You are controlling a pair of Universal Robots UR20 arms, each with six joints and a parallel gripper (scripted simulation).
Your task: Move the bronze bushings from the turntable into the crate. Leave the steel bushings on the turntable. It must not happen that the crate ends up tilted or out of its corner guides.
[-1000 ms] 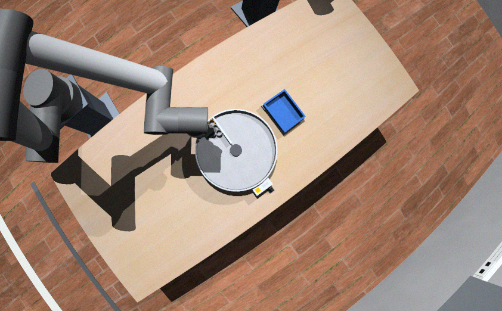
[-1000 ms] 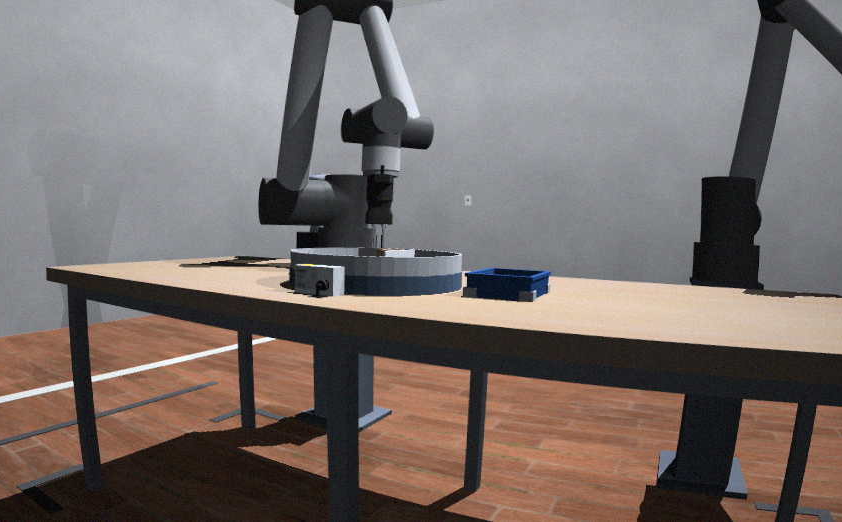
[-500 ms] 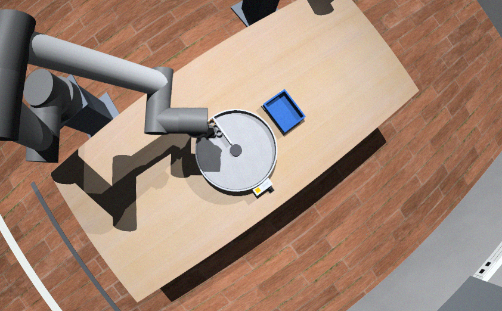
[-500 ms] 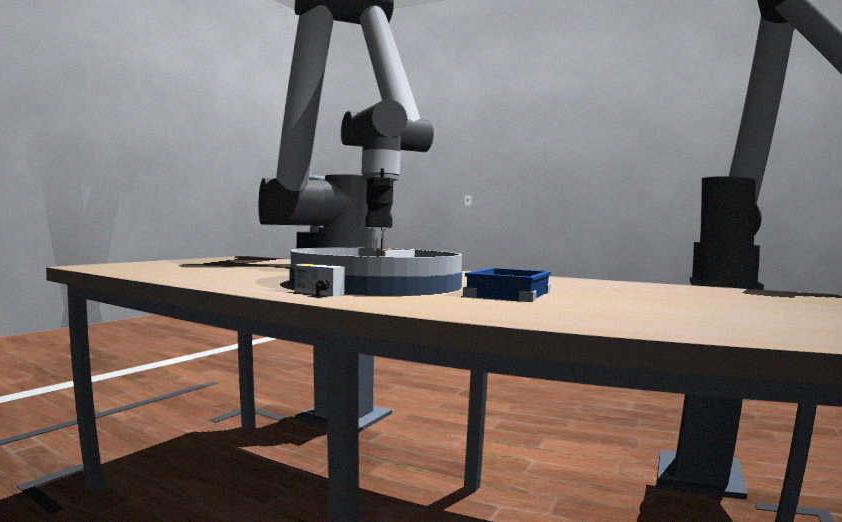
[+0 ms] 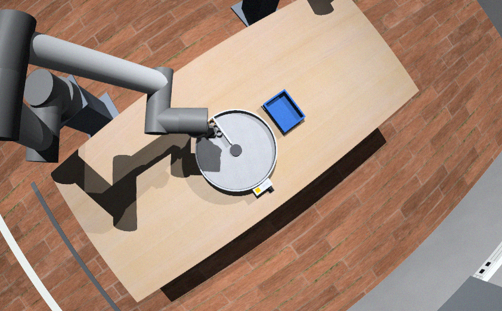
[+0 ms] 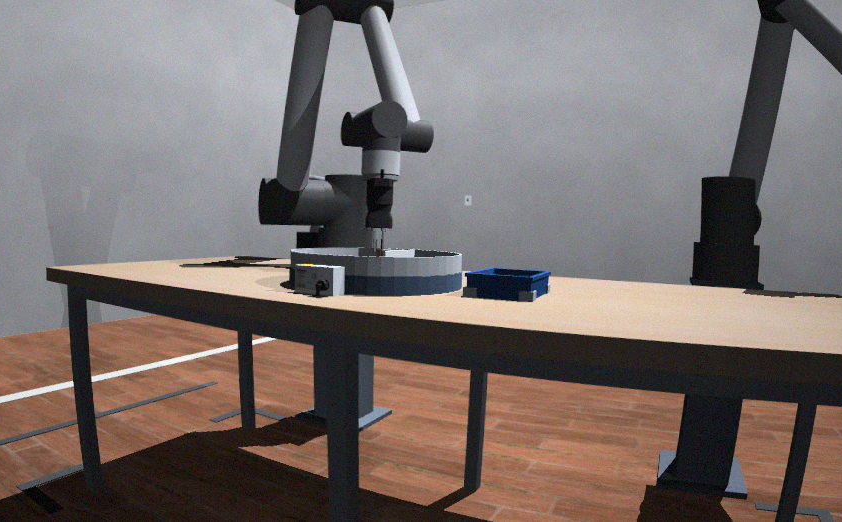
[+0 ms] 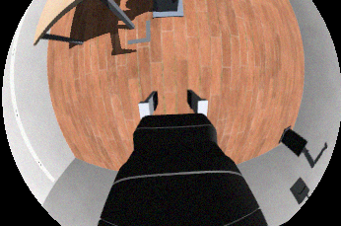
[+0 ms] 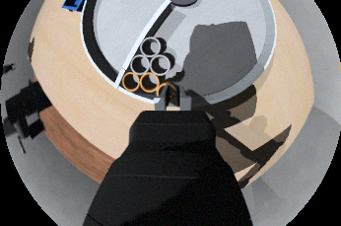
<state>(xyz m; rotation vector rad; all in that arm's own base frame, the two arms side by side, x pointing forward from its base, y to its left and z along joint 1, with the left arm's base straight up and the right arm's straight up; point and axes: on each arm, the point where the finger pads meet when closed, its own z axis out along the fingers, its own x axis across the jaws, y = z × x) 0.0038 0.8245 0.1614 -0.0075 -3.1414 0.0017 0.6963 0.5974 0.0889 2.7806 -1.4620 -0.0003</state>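
My right hand is 42 cm to the right of the blue crate, 14 cm short of it and 6 cm above it. Also, from my right hand: turntable: 16 cm ahead, 9 cm to the left, 4 cm below.
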